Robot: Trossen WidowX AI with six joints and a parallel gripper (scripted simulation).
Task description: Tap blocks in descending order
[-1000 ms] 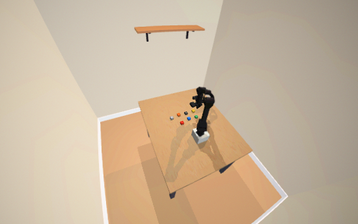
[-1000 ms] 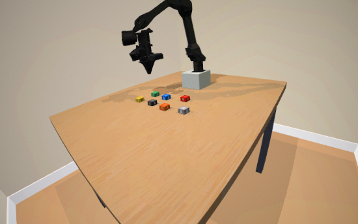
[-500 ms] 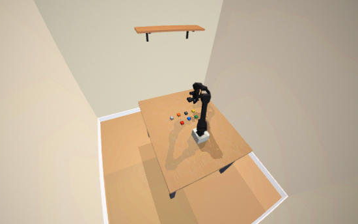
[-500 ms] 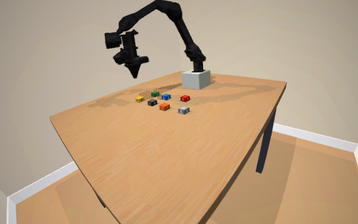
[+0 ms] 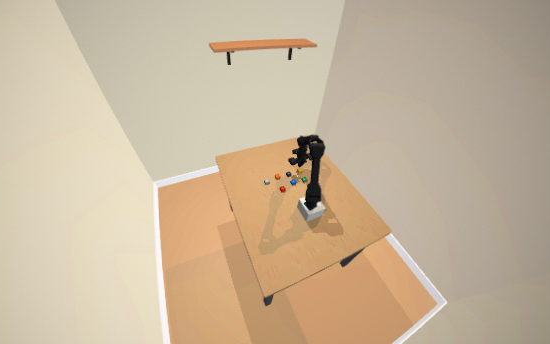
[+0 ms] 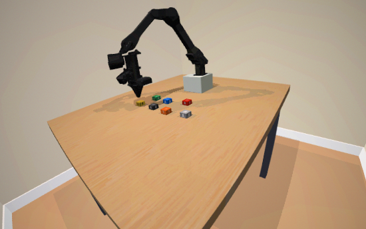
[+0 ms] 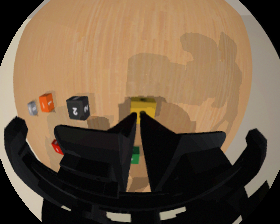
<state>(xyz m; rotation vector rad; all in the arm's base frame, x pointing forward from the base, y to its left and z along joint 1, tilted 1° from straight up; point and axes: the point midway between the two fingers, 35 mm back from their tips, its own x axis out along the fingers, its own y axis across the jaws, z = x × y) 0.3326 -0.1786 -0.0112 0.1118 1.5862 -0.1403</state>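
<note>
Right now my gripper tip is 3 cm above the yellow block and 1 cm past it. Also, from my gripper tip: blue block: 11 cm to the left, 8 cm behind, 3 cm below; then black block: 9 cm to the left, 3 cm below; then green block: 10 cm behind, 3 cm below, 2 cm to the left.
</note>
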